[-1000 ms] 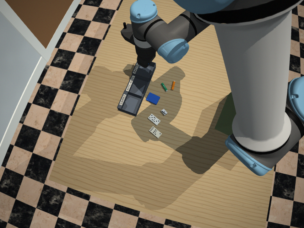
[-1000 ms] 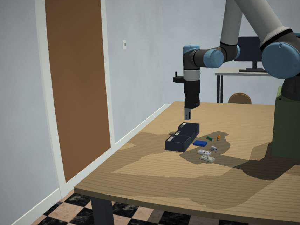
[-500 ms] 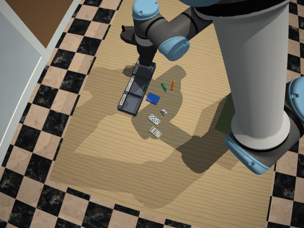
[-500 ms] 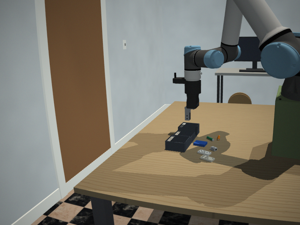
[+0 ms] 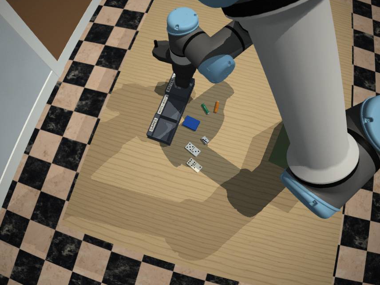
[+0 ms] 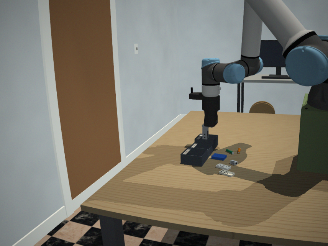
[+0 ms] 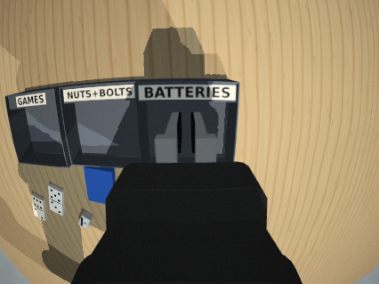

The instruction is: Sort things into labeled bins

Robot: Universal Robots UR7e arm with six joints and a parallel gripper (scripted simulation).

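My hand is 80 mm to the right of the dark three-part bin, 30 mm above it and 10 mm short of it. Also, from my hand: orange battery (150 mm behind, 50 mm below, 40 mm to the left); blue flat block (120 mm to the left, 70 mm behind, 50 mm below); green battery (110 mm behind, 60 mm to the left, 50 mm below).
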